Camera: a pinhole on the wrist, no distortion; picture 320 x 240 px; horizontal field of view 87.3 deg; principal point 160.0 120.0 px. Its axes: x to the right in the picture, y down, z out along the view. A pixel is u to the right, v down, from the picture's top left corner.
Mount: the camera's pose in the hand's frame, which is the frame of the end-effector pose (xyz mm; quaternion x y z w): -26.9 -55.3 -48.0 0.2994 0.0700 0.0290 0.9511
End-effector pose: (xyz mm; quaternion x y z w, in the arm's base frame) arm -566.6 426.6 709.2 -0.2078 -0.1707 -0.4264 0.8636
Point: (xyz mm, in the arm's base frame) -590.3 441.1 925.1
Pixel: 220 227
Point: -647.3 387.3 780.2
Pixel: 195 147
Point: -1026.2 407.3 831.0
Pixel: 48 33
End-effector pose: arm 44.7 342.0 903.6 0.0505 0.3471 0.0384 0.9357
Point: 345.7 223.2 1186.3
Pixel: 160 216
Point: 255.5 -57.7 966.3
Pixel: 175 67
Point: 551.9 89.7 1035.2
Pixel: 226 156
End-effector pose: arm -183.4 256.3 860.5 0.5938 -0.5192 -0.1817 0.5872
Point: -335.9 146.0 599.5
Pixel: 110 150
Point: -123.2 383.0 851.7
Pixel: behind the camera
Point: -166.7 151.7 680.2
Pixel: 178 88
